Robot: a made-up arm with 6 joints.
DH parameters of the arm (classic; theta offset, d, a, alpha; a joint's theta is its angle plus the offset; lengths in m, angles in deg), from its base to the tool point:
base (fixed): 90 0.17 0 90
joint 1: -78.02 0 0.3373 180
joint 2: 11.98 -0.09 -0.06 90
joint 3: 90 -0.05 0.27 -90
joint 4: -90 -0.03 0.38 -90
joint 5: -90 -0.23 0 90
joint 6: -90 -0.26 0.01 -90
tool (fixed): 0 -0.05 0 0
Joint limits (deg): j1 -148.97..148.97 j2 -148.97..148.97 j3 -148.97..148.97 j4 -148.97..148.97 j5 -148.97..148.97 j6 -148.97..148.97
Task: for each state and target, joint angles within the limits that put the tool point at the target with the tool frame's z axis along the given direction. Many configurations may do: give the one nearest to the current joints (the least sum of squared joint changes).
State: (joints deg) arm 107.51 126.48 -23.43 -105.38 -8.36 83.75
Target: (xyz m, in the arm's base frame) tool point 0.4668 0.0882 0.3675 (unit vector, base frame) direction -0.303 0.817 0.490
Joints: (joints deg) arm 79.00 95.99 -7.28 -87.71 -14.05 40.26
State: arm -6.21 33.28 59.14 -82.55 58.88 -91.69
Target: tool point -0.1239 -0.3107 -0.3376 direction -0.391 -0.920 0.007
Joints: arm -3.64 -5.16 14.91 -125.83 107.33 -76.33
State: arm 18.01 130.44 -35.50 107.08 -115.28 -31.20
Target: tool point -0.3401 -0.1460 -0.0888 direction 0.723 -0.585 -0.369
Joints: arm 5.82 135.61 -50.66 103.28 -147.84 -34.93
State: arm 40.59 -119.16 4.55 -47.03 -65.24 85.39
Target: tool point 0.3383 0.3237 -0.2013 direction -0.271 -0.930 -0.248
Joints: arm 51.10 -140.98 19.37 -44.83 -84.79 119.49
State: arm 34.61 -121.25 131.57 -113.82 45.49 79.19
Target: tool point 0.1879 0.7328 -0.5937 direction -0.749 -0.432 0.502
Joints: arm 26.82 -147.96 148.97 -148.75 80.10 87.13
